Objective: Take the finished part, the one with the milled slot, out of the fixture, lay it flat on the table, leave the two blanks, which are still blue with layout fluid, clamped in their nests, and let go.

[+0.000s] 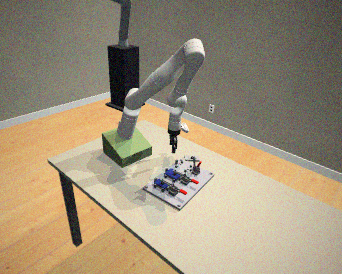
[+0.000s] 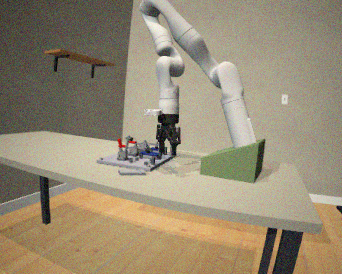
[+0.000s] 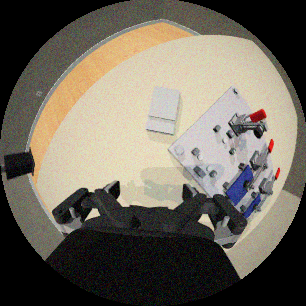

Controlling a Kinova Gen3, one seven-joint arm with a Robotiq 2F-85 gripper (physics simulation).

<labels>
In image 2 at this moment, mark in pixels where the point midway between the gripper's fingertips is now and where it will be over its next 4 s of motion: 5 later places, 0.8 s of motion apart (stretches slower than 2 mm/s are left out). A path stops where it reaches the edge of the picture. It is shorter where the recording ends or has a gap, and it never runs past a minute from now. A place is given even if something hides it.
My gripper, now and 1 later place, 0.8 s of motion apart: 166,154; 152,127
</labels>
